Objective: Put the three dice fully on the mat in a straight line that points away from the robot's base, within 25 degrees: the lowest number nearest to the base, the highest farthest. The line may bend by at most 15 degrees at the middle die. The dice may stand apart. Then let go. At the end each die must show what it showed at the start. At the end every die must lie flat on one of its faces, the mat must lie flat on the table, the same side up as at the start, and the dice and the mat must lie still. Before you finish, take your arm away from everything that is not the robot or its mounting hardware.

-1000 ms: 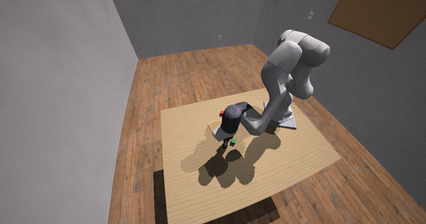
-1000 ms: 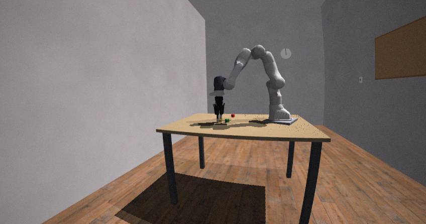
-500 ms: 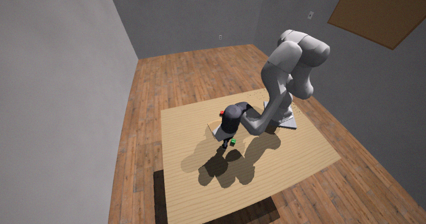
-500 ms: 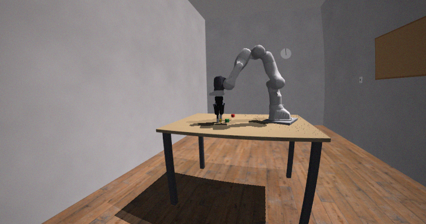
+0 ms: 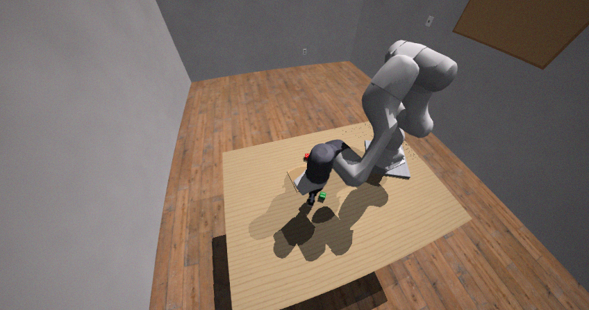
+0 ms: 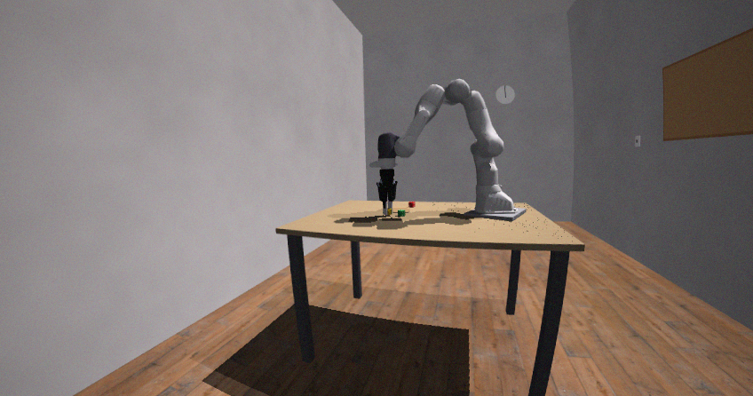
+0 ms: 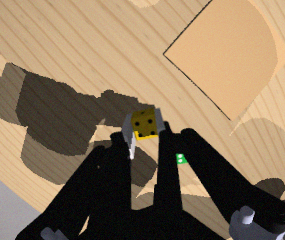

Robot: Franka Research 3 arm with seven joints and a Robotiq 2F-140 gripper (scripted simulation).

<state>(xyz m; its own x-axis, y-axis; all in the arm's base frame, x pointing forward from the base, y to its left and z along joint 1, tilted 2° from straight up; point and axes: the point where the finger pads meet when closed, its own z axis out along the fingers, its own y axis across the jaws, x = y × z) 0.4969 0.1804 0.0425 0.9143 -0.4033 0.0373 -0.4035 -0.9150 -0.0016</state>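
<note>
Now: hand 150 mm to the left of the tan mat and 40 mm above it. Round my hand: yellow die (20 mm below); then green die (70 mm behind, 20 mm to the right, 30 mm below); then red die (50 mm behind, 280 mm to the right, 30 mm below).
</note>
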